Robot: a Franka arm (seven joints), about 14 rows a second.
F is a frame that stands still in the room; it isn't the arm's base.
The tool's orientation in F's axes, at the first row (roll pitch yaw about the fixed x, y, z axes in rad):
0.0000 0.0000 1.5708
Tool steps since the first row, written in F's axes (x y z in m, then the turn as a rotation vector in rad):
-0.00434 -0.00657 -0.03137 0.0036 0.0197 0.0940
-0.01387 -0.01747 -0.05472 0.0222 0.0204 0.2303
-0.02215 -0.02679 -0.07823 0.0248 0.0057 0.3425
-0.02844 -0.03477 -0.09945 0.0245 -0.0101 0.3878
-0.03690 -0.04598 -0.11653 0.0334 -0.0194 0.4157
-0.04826 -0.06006 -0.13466 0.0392 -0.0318 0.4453
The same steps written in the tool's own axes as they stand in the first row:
-0.00657 0.00434 -0.03137 0.0197 -0.0036 0.0940
-0.01747 0.01387 -0.05472 0.0204 -0.0222 0.2303
-0.02679 0.02215 -0.07823 0.0057 -0.0248 0.3425
-0.03477 0.02844 -0.09945 -0.0101 -0.0245 0.3878
-0.04598 0.03690 -0.11653 -0.0194 -0.0334 0.4157
-0.06006 0.04826 -0.13466 -0.0318 -0.0392 0.4453

